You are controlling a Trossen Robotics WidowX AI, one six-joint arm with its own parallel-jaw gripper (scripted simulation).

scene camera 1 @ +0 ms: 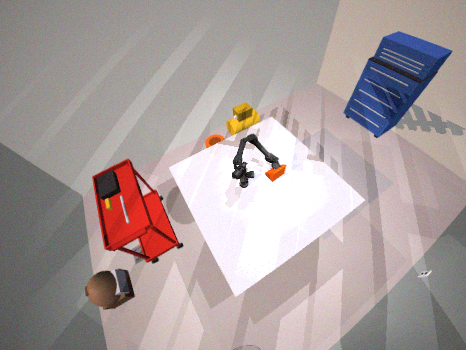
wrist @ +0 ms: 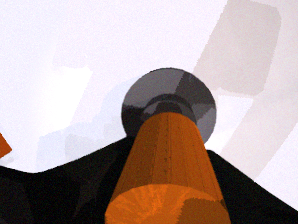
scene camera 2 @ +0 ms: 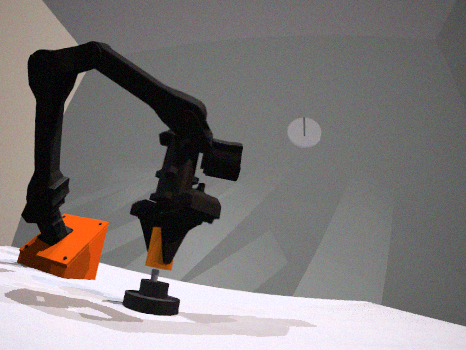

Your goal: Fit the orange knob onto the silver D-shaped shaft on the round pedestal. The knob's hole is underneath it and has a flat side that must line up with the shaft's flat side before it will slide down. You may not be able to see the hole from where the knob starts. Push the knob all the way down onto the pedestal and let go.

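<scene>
Orange knob carried by my gripper. Gripper visible in the wrist view too. Also here, a pedestal.
</scene>
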